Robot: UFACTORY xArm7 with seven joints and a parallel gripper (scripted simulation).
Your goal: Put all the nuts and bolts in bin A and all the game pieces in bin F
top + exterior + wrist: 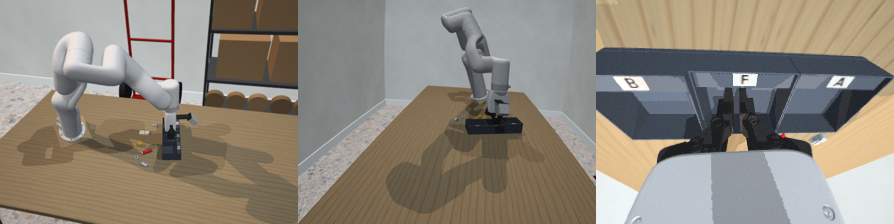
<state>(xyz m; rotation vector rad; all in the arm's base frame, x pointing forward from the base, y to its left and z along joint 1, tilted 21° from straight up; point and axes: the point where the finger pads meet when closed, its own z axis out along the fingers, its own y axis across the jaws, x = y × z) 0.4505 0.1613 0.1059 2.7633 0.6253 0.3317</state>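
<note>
My hand is 1 cm to the left of the dark bin and 1 cm above it. Round my hand: white domino 14 cm behind, 3 cm below; yellow die 12 cm behind, 9 cm to the right, 3 cm below; red cylinder 12 cm to the right, 7 cm behind, 3 cm below.
</note>
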